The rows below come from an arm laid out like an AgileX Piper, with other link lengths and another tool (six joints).
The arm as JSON. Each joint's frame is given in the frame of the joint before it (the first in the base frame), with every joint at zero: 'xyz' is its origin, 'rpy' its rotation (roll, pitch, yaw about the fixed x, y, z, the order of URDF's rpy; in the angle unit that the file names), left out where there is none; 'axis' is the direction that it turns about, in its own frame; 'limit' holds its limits. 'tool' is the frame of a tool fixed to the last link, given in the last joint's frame.
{
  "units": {
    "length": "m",
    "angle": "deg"
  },
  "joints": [
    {
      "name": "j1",
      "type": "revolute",
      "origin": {
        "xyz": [
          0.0,
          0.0,
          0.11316
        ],
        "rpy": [
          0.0,
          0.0,
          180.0
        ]
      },
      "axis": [
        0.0,
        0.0,
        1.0
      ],
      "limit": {
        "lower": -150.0,
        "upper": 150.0
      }
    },
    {
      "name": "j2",
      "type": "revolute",
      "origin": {
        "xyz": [
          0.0,
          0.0,
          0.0
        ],
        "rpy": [
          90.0,
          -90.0,
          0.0
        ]
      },
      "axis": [
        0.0,
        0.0,
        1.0
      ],
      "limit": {
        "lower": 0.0,
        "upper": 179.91
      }
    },
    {
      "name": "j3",
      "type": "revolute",
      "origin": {
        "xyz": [
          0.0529,
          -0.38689,
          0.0
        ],
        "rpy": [
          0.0,
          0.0,
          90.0
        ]
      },
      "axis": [
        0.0,
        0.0,
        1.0
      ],
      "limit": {
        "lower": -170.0,
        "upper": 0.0
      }
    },
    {
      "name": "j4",
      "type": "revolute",
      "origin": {
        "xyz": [
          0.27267,
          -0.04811,
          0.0
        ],
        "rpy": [
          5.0,
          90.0,
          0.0
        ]
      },
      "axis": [
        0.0,
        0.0,
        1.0
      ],
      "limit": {
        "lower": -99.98,
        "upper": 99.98
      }
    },
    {
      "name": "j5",
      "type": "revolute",
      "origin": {
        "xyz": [
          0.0,
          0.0,
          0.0
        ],
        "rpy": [
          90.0,
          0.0,
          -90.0
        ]
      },
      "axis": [
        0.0,
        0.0,
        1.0
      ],
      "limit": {
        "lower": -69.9,
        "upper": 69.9
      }
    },
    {
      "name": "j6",
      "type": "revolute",
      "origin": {
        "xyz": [
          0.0,
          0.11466,
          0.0
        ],
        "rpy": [
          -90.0,
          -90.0,
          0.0
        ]
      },
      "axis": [
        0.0,
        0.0,
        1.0
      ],
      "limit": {
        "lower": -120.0,
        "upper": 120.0
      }
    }
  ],
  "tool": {
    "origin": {
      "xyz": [
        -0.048,
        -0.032,
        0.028
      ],
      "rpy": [
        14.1,
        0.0,
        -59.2
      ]
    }
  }
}
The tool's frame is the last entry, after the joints.
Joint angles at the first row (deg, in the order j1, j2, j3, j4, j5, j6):
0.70 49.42 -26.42 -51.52 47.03 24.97
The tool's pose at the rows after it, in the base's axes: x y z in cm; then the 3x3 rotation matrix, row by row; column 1 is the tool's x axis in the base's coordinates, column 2 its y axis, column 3 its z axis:
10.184, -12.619, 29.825; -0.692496, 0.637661, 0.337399; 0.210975, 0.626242, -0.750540; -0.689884, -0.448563, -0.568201
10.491, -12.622, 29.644; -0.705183, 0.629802, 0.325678; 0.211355, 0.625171, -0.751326; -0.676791, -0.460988, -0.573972
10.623, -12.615, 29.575; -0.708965, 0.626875, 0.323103; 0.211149, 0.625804, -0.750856; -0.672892, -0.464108, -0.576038
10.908, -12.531, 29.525; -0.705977, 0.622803, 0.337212; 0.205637, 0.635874, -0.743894; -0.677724, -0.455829, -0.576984
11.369, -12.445, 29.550; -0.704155, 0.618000, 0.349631; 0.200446, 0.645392, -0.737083; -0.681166, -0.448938, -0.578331
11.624, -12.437, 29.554; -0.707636, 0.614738, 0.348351; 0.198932, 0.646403, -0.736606; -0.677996, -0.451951, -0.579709
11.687, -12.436, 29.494; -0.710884, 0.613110, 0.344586; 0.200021, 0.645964, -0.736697; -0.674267, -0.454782, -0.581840
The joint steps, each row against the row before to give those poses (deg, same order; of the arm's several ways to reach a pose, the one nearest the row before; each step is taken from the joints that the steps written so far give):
0.00 1.65 0.00 0.00 0.92 -0.01
0.01 1.02 0.00 0.00 0.09 0.01
-0.01 0.37 0.00 0.00 -0.07 0.01
0.00 0.13 0.00 0.00 -0.98 0.00
0.01 0.49 -0.27 0.00 -0.93 0.01
0.00 0.53 -0.19 -0.05 -0.12 0.00
-0.01 0.25 0.00 0.05 0.05 -0.01

